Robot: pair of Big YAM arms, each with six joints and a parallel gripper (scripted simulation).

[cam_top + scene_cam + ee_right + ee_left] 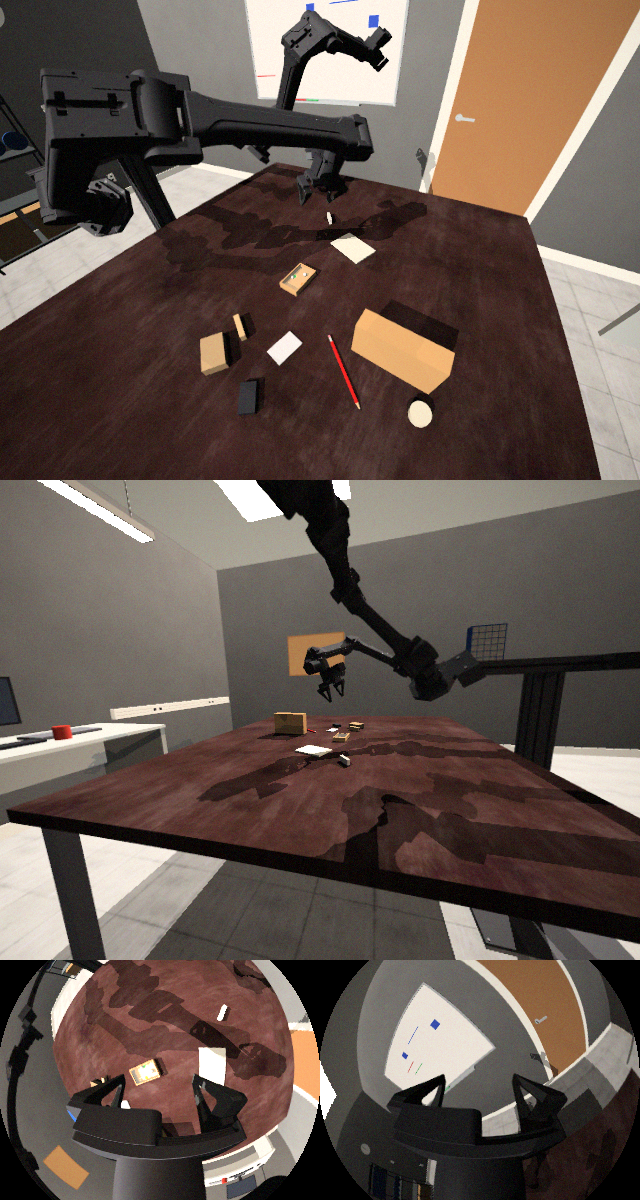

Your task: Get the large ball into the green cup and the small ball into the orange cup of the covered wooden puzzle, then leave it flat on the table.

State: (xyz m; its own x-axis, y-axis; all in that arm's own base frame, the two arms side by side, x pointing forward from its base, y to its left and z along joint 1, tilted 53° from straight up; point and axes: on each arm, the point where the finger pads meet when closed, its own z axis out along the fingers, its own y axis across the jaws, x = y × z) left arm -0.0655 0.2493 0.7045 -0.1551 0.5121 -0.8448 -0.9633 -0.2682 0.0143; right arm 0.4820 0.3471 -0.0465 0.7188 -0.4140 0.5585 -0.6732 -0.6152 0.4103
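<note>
My right hand is 10 mm short of the wooden puzzle, 120 mm to the left of it and 240 mm above it. Round my right hand: white block (100 mm behind, 230 mm to the left, 230 mm below); then pale flat card (80 mm ahead, 120 mm to the left, 240 mm below); then cardboard box (370 mm ahead, 190 mm to the right, 180 mm below).
</note>
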